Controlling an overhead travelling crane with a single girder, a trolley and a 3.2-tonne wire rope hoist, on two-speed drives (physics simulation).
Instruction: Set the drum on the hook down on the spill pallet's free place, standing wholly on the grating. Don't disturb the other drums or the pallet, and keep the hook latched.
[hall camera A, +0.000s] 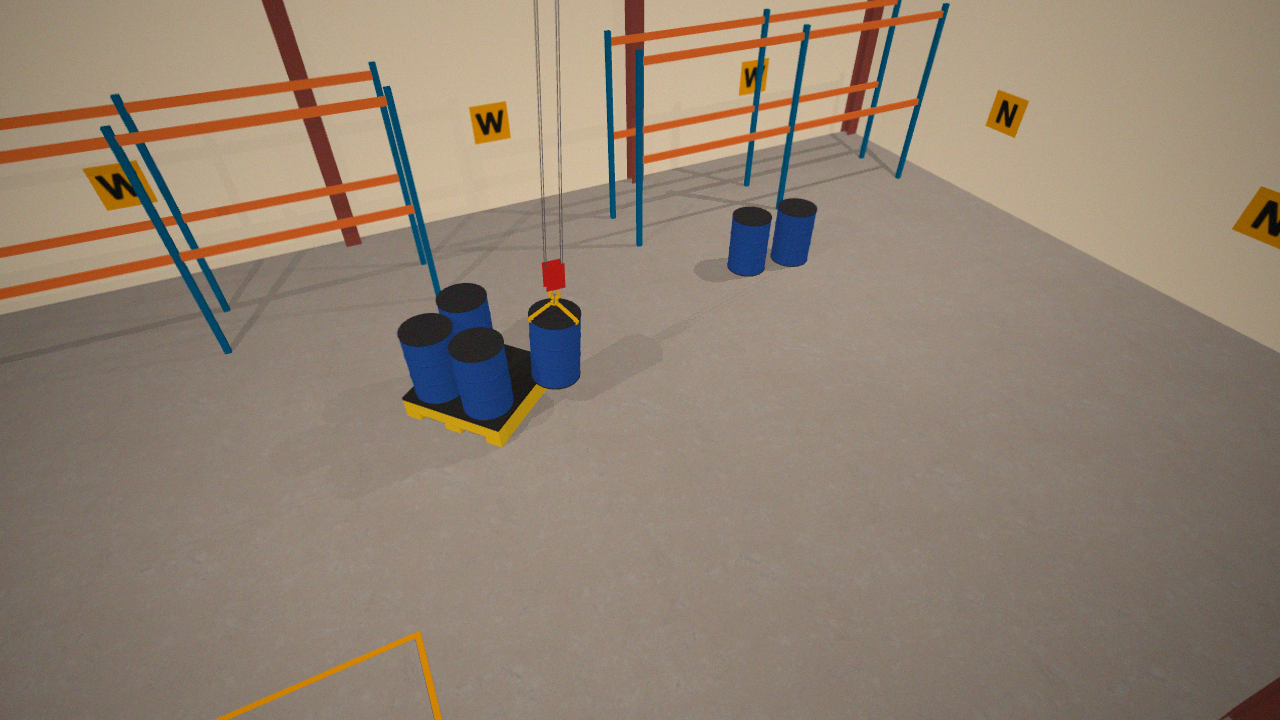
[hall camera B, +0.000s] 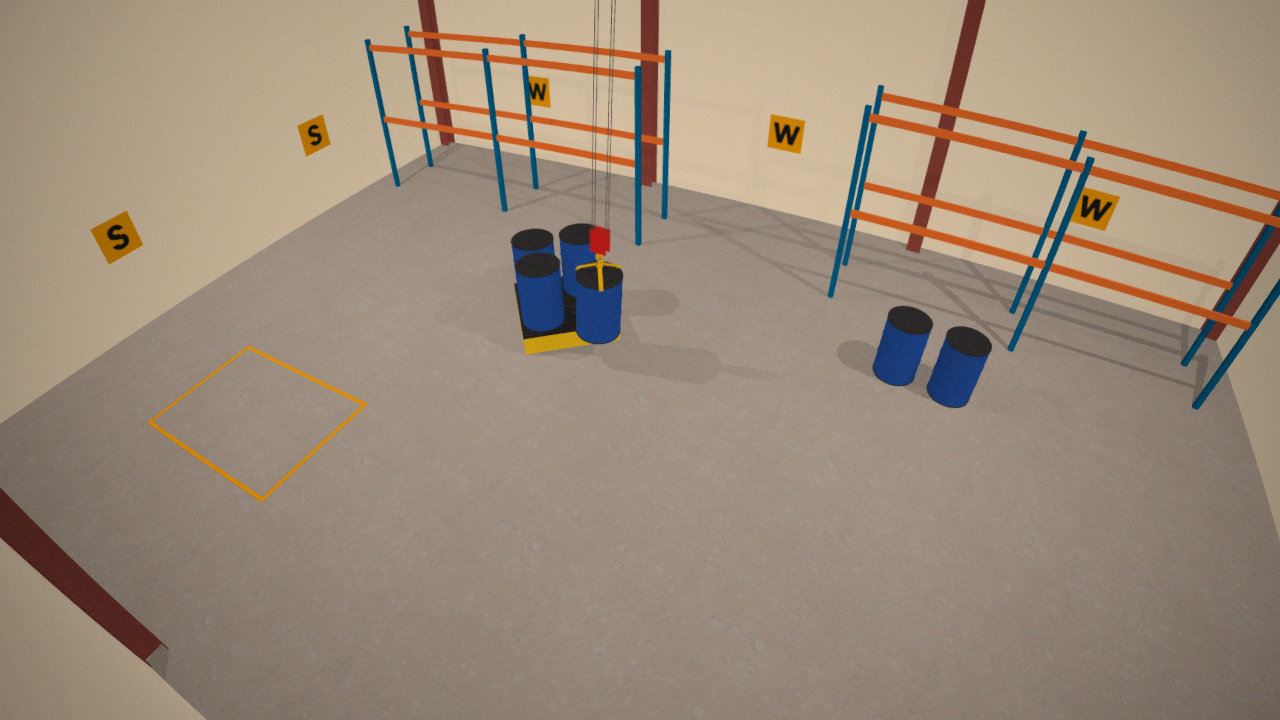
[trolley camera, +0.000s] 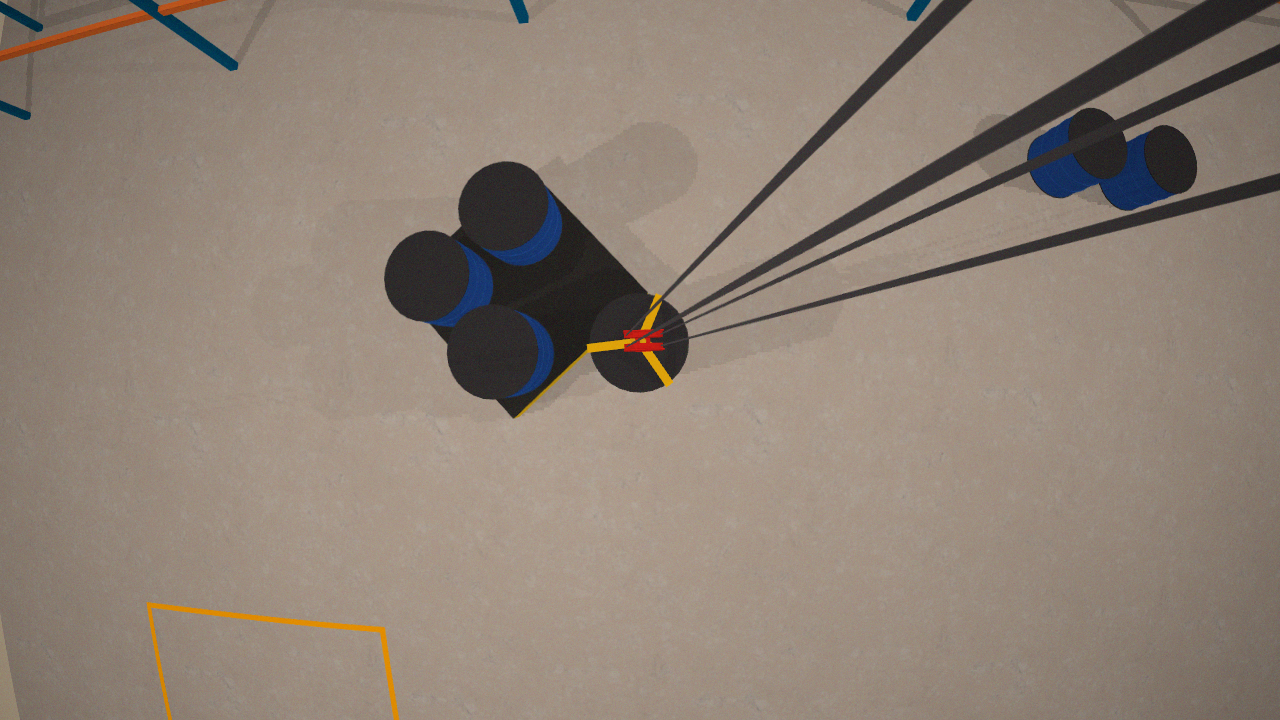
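Note:
The blue drum (hall camera A: 554, 353) (hall camera B: 597, 313) (trolley camera: 626, 371) with a black lid hangs upright in a yellow three-legged sling. My hook (hall camera A: 554, 296) (hall camera B: 599, 258) (trolley camera: 643, 340), under the red block, is shut on this sling; its latch is too small to make out. The spill pallet (hall camera A: 523, 413) (hall camera B: 554, 343) (trolley camera: 581, 268) has a black grating and yellow sides. Three drums (hall camera A: 483, 380) (hall camera B: 541, 300) (trolley camera: 505, 205) stand on it. In the trolley view the hung drum overlaps the pallet's free corner, mostly outside its edge. Its shadow lies apart from it; the exact height is unclear.
Two more blue drums, one (hall camera A: 748, 246) (hall camera B: 900, 349) (trolley camera: 1060, 179) beside the other (hall camera A: 793, 237) (hall camera B: 957, 371) (trolley camera: 1172, 161), stand on the floor away from the pallet. Racks (hall camera A: 639, 152) (hall camera B: 638, 161) line the W wall. An orange outline (hall camera A: 319, 676) (hall camera B: 307, 376) (trolley camera: 265, 617) marks the floor.

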